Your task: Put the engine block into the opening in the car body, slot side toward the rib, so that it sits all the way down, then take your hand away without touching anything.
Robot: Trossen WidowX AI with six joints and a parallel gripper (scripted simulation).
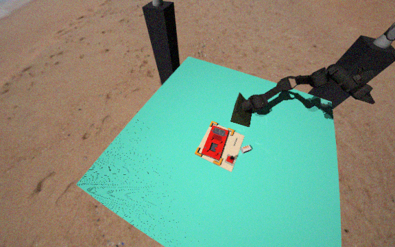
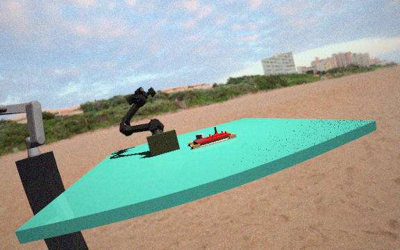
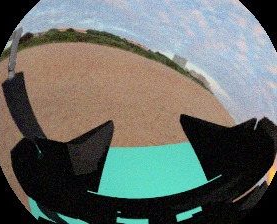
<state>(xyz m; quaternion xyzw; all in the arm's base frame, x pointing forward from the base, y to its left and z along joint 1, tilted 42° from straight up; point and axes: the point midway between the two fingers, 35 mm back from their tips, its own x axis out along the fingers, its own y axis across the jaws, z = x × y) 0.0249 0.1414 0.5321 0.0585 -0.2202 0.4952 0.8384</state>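
Now: gripper tip 220 mm short of the engine block, 420 mm to the left of it and 360 mm above it. Round my gripper tip: dark peg (320 mm ahead, 490 mm to the right, 330 mm below).
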